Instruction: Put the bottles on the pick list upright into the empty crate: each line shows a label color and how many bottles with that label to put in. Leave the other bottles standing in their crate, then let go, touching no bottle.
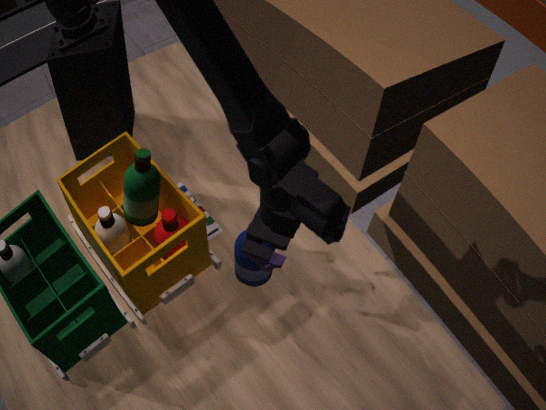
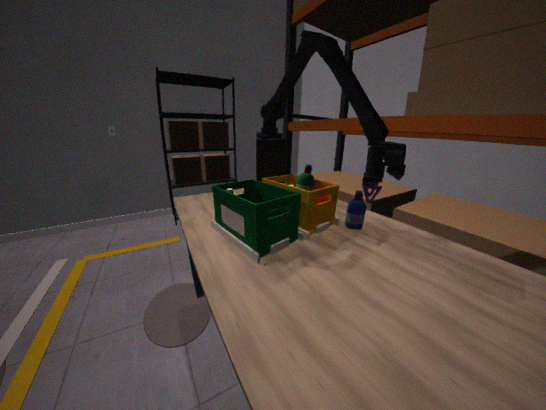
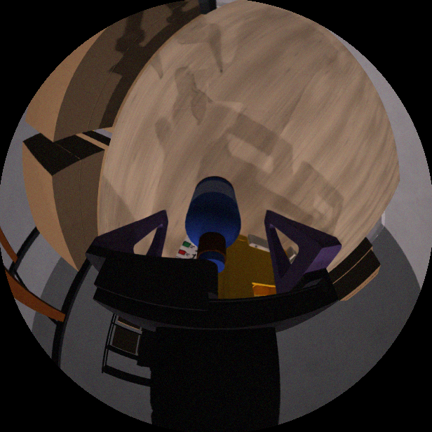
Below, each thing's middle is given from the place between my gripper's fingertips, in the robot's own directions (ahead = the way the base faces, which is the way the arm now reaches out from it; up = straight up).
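Scene:
From my hand: green bottle (image 1: 141, 186) 16 cm to the right, 22 cm behind, 3 cm above; red bottle (image 1: 170, 223) 13 cm behind, 14 cm to the right, 4 cm below. Hand itself, from blue bottle (image 1: 247, 271): 4 cm past, 2 cm to the left, 5 cm above.

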